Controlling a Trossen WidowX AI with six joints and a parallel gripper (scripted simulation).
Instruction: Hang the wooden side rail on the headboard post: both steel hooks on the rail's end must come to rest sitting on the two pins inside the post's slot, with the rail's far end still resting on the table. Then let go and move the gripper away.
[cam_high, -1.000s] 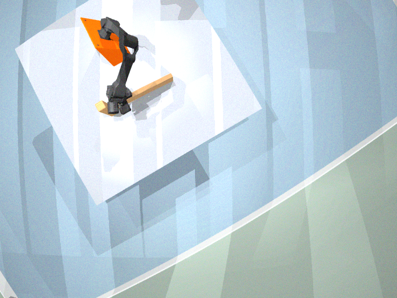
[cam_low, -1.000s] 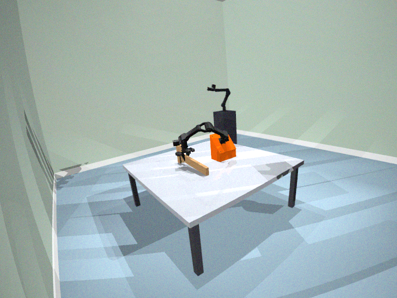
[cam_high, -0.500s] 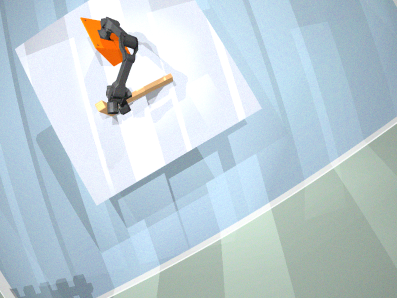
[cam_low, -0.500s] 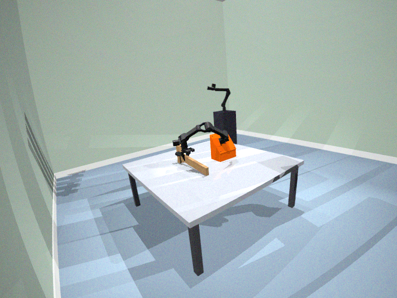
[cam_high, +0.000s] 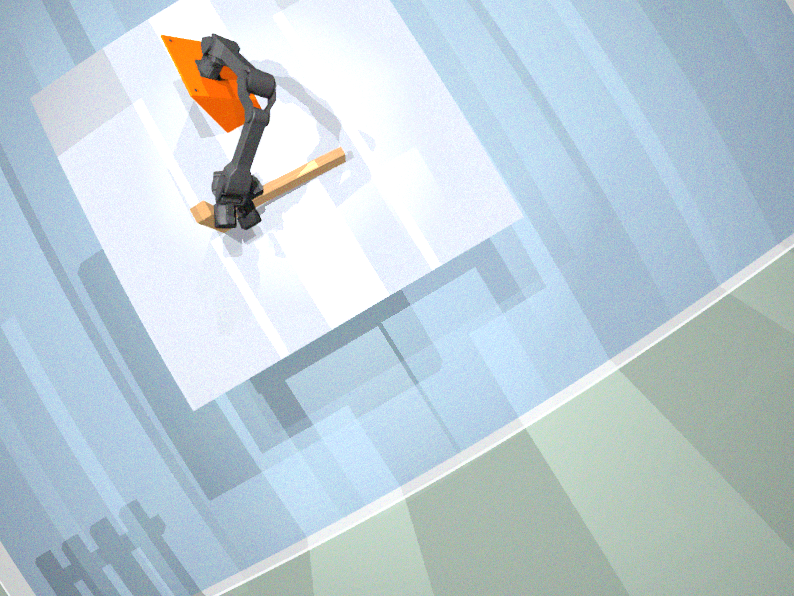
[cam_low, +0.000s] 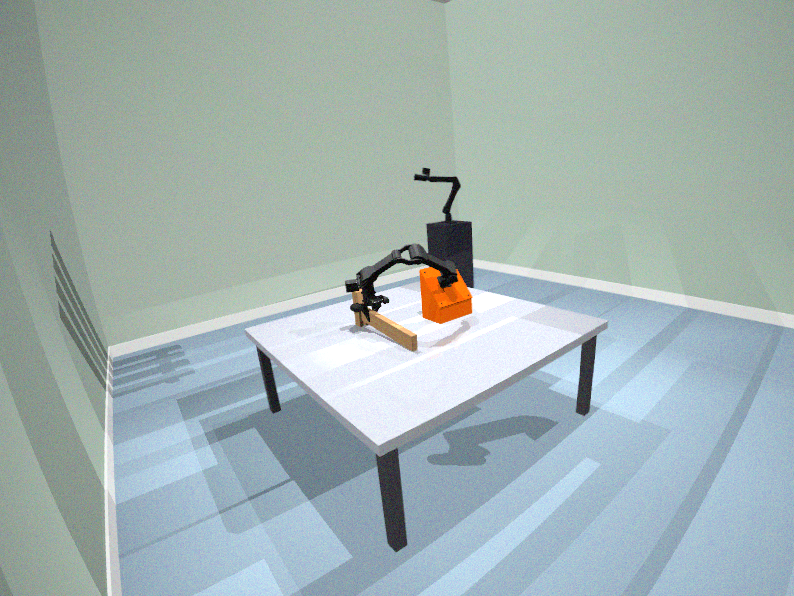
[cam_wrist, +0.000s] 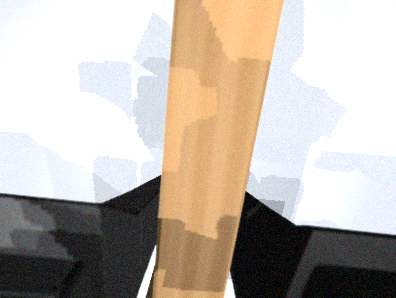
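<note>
My gripper tip is now 1 cm short of the headboard post, 10 cm to the left of it and 4 cm below it.
</note>
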